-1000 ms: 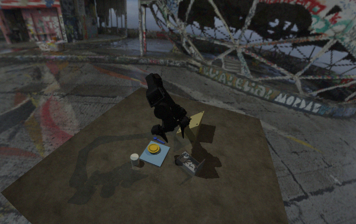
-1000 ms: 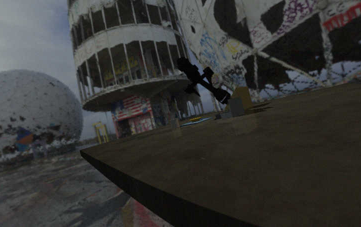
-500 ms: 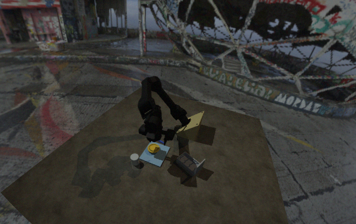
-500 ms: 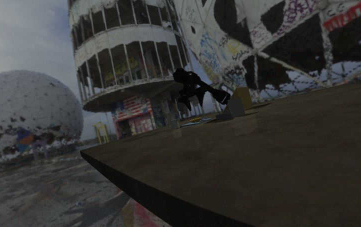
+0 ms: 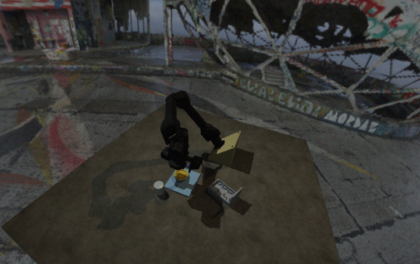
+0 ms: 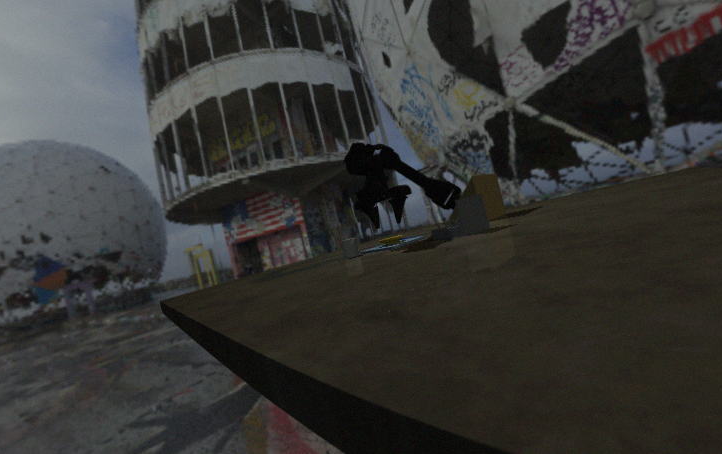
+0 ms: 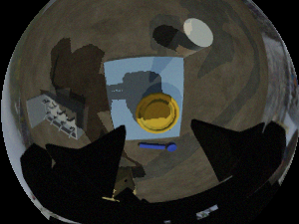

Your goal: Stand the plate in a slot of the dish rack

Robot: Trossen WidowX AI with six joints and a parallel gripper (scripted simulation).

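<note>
My gripper tip is now 40 mm above the yellow plate. Also, from my gripper tip: blue spoon 90 mm behind, 50 mm below; then light blue mat 20 mm ahead, 10 mm to the left, 60 mm below; then white cylinder 110 mm ahead, 70 mm to the right, 30 mm below.
</note>
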